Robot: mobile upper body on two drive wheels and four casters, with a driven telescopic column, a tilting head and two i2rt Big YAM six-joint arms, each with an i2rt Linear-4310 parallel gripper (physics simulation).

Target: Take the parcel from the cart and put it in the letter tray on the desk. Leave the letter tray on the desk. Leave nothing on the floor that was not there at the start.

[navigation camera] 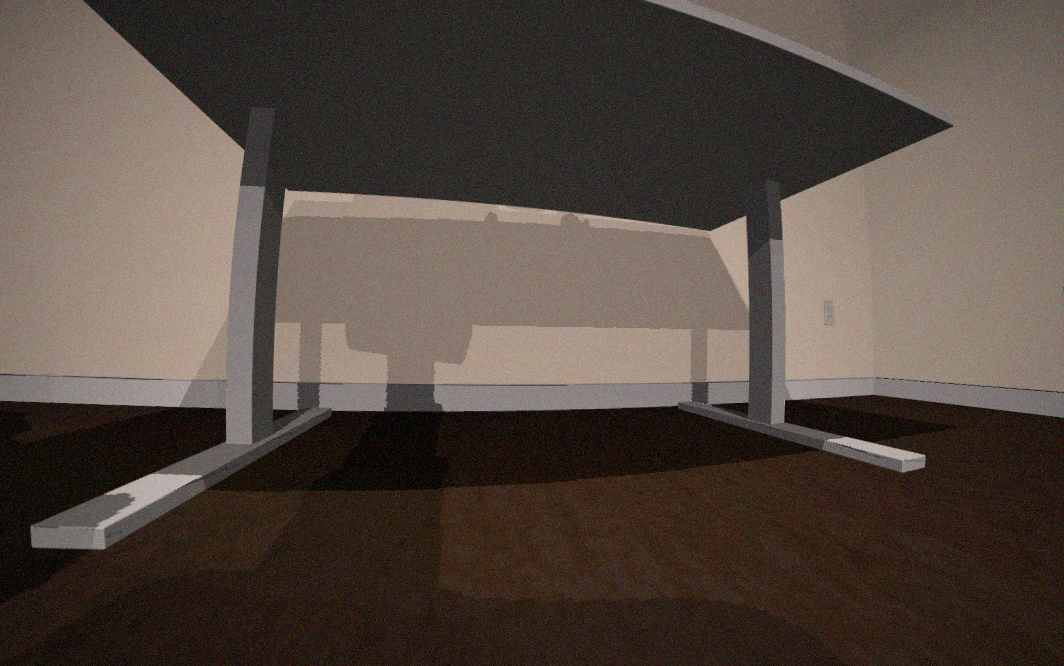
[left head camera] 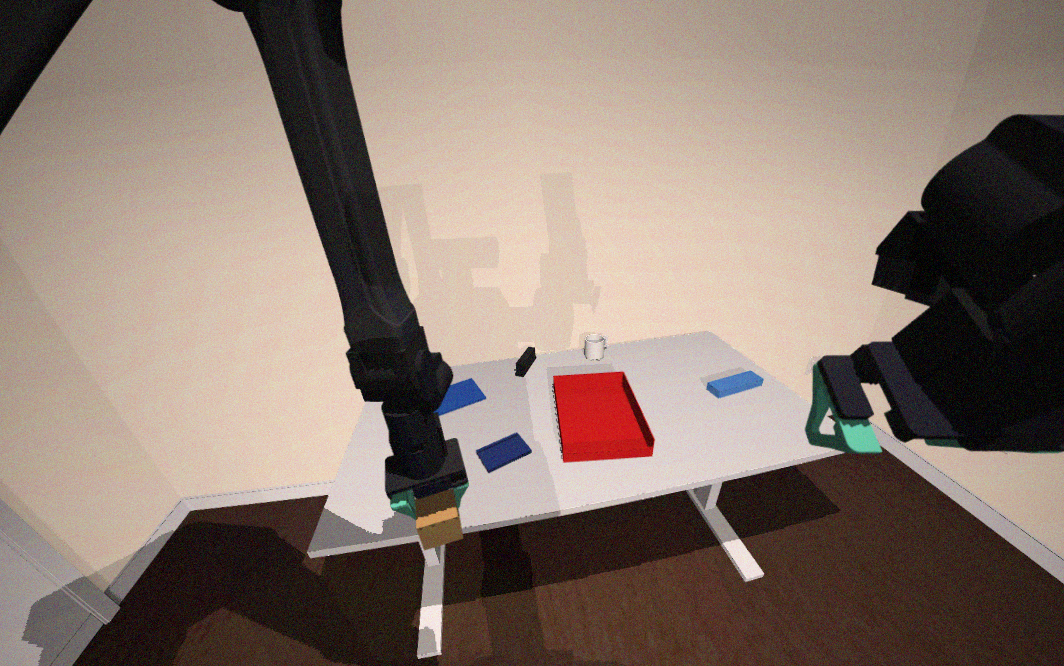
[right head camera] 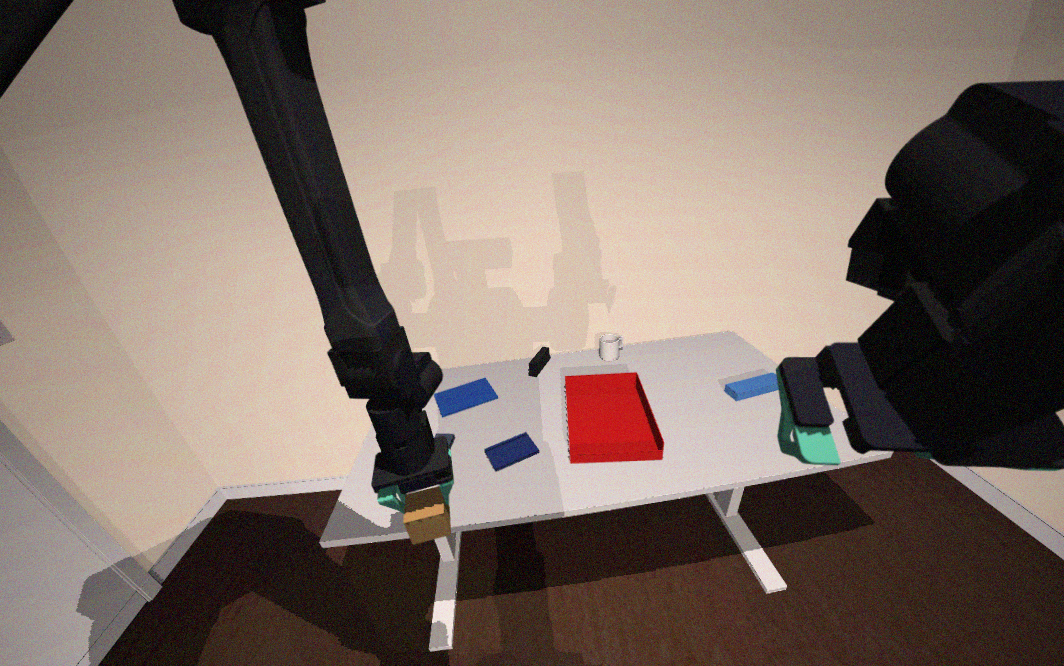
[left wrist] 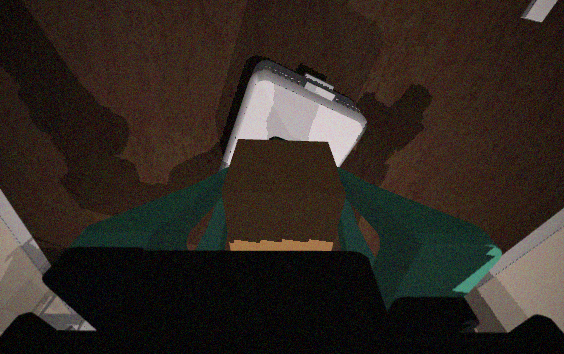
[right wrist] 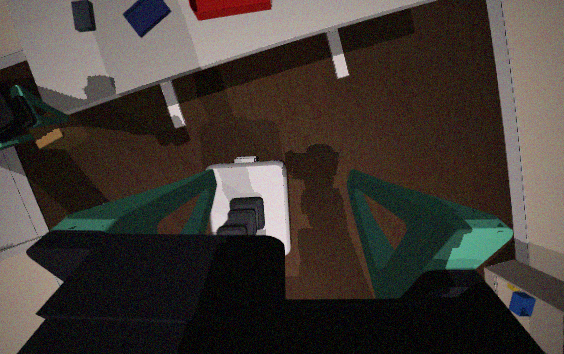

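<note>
The parcel, a brown box, is held between the fingers of my left gripper, at the desk's near left edge in the head views. The red letter tray lies on the white desk, to the right of the parcel. My right gripper is open and empty, by the desk's right end in the head views. The cart does not show.
On the desk are a dark blue block, a blue flat block, a light blue block, a black object and a white mug. Desk legs stand below.
</note>
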